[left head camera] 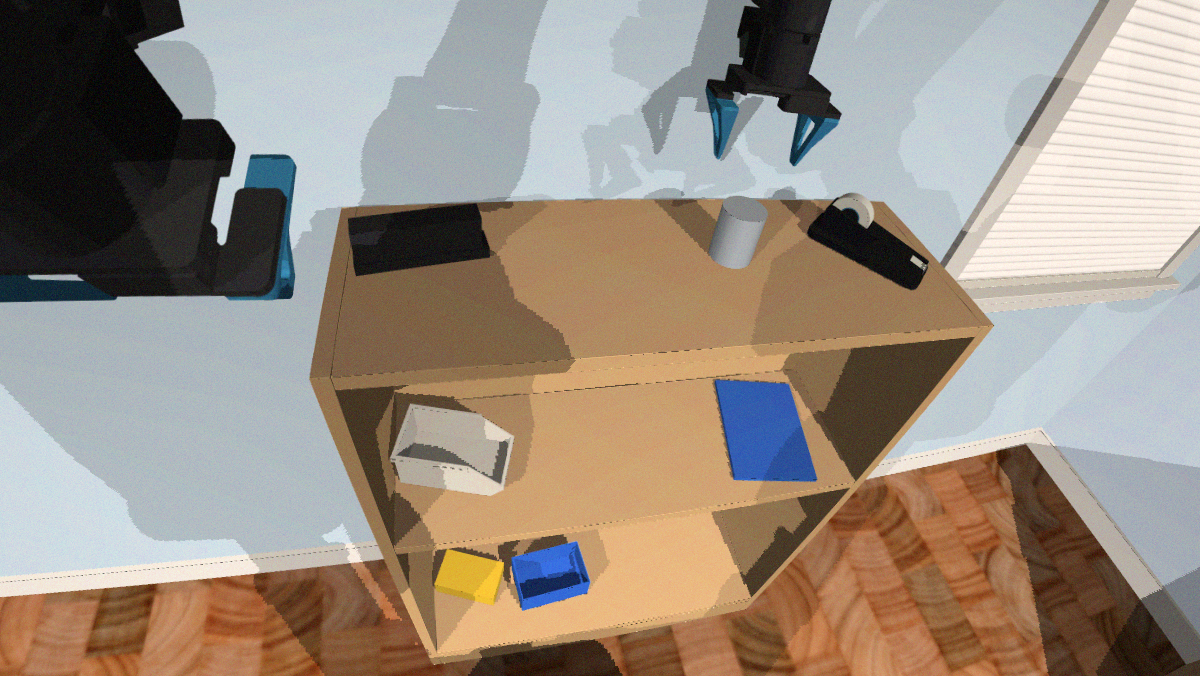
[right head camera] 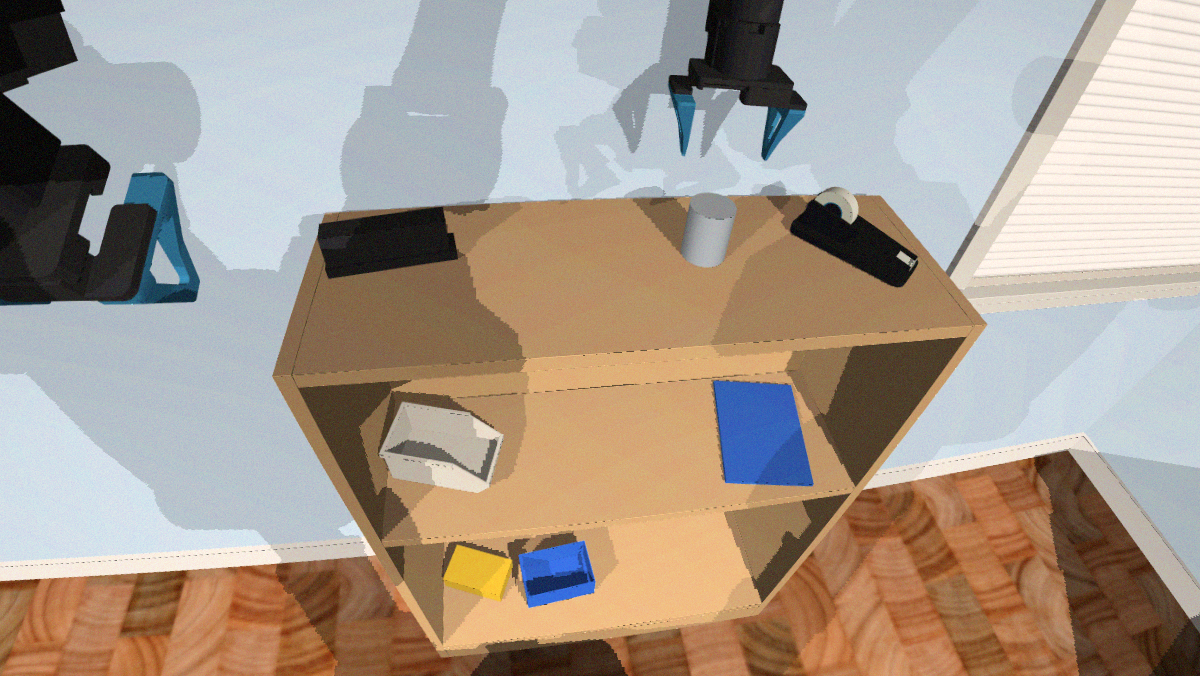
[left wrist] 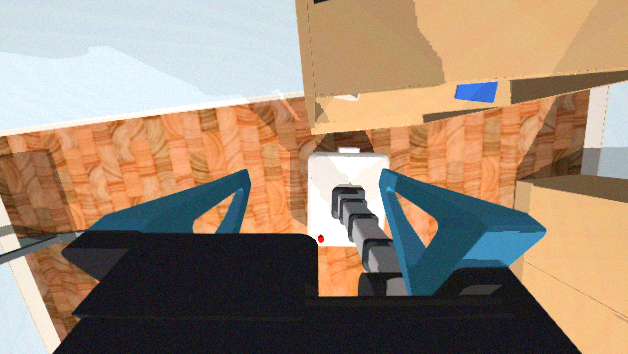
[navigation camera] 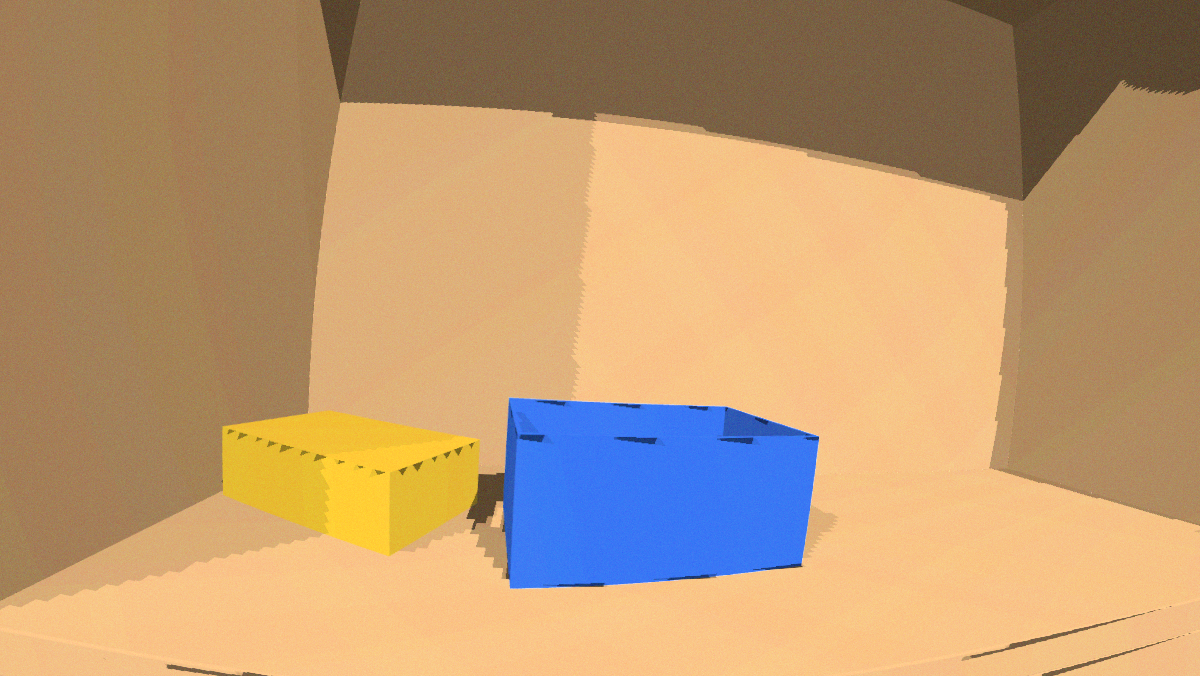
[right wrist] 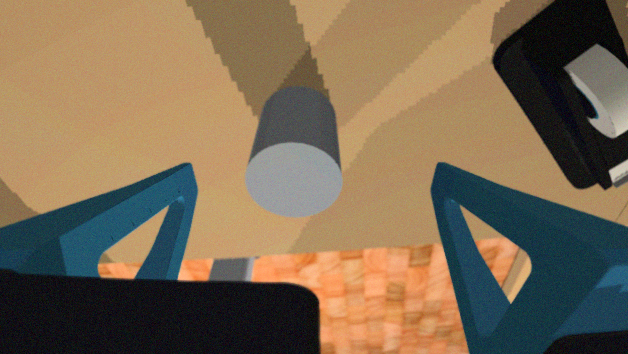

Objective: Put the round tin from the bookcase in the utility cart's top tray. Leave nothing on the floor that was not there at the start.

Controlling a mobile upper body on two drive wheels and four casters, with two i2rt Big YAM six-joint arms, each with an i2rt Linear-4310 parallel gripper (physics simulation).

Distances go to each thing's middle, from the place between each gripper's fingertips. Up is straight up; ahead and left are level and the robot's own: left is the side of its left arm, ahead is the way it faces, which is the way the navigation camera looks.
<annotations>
The round grey tin [right head camera: 710,218] lies 44 cm to the right of my left hand, 31 cm ahead of it and 17 cm below it. Also, from my left hand: blue book [right head camera: 761,439] 61 cm to the right, 59 cm below, 31 cm ahead; yellow box [navigation camera: 378,485] 115 cm below, 28 cm ahead, 7 cm to the right; white bin [left head camera: 441,448] 56 cm below, 25 cm ahead, 8 cm to the right.
Now: right hand 8 cm above the round grey tin, 4 cm past it and 1 cm to the right of it. Also, from my right hand: blue book (49 cm below, 16 cm to the right, 4 cm behind); blue bin [navigation camera: 595,493] (103 cm below, 19 cm to the left, 8 cm behind); white bin (46 cm below, 37 cm to the left, 10 cm behind).
</annotations>
